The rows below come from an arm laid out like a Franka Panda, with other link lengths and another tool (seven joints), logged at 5 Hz.
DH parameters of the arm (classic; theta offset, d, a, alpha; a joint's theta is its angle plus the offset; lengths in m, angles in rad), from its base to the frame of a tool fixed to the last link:
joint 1: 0 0.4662 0 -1.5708
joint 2: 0 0 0 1.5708
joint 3: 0 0.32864 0.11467 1.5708
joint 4: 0 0 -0.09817 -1.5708
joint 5: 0 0.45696 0 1.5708
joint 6: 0 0 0.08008 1.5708
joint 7: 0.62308 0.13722 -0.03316 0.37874
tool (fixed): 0 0.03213 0 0
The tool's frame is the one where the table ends.
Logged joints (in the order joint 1, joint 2, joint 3, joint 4, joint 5, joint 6, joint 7), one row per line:
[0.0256, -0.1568, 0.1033, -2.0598, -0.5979, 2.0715, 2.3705]
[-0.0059, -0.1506, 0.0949, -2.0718, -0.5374, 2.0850, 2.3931]
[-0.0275, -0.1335, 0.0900, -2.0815, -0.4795, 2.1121, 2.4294]
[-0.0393, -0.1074, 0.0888, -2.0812, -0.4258, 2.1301, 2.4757]
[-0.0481, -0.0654, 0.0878, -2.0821, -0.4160, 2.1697, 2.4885]
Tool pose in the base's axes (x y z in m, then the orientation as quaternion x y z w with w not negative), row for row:
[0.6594, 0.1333, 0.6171, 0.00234, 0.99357, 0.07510, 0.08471]
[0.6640, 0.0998, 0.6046, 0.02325, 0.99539, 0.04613, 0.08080]
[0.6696, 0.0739, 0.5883, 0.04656, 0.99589, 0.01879, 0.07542]
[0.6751, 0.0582, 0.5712, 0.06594, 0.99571, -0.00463, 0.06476]
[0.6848, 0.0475, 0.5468, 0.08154, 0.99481, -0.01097, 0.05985]
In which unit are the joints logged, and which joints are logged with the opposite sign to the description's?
The joints are logged in radians. Opposite sign: joint 5.
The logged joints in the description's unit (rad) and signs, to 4 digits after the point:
[0.0256, -0.1568, 0.1033, -2.0598, 0.5979, 2.0715, 2.3705]
[-0.0059, -0.1506, 0.0949, -2.0718, 0.5374, 2.0850, 2.3931]
[-0.0275, -0.1335, 0.0900, -2.0815, 0.4795, 2.1121, 2.4294]
[-0.0393, -0.1074, 0.0888, -2.0812, 0.4258, 2.1301, 2.4757]
[-0.0481, -0.0654, 0.0878, -2.0821, 0.4160, 2.1697, 2.4885]

